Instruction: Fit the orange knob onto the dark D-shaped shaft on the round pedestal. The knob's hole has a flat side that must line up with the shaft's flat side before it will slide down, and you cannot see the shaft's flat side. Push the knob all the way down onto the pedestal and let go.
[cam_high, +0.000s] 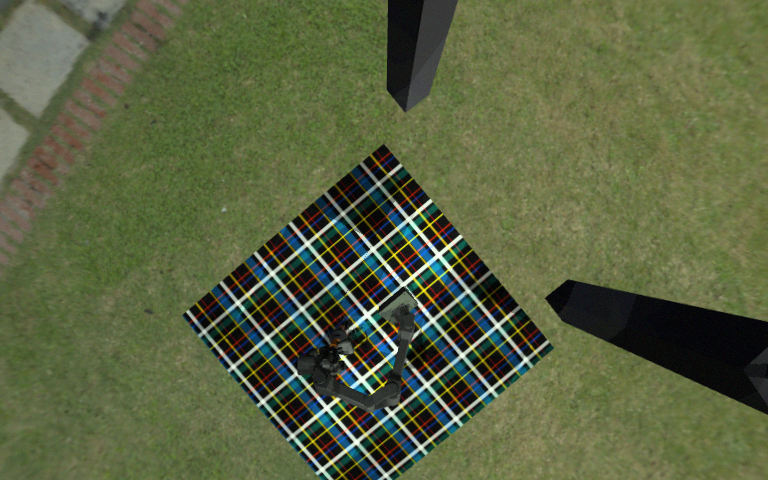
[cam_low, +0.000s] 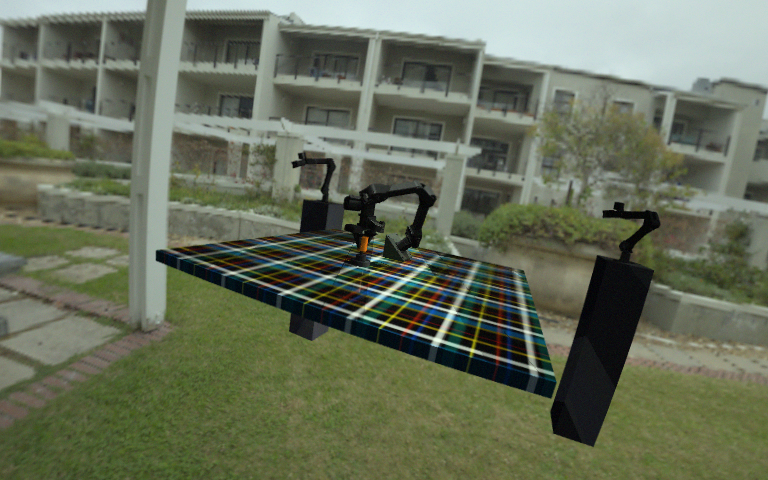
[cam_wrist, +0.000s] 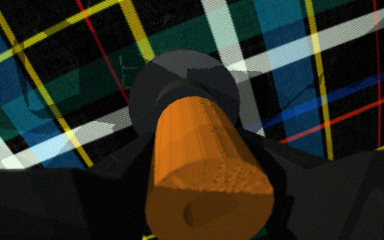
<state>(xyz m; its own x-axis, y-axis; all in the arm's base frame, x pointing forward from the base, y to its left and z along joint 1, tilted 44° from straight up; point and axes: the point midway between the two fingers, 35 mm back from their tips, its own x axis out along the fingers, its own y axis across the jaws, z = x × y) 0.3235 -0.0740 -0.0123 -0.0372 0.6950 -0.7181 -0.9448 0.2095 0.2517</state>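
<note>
The orange knob is 2 cm above my gripper tip. From my gripper tip the other things lie so: round dark pedestal: 4 cm below.
</note>
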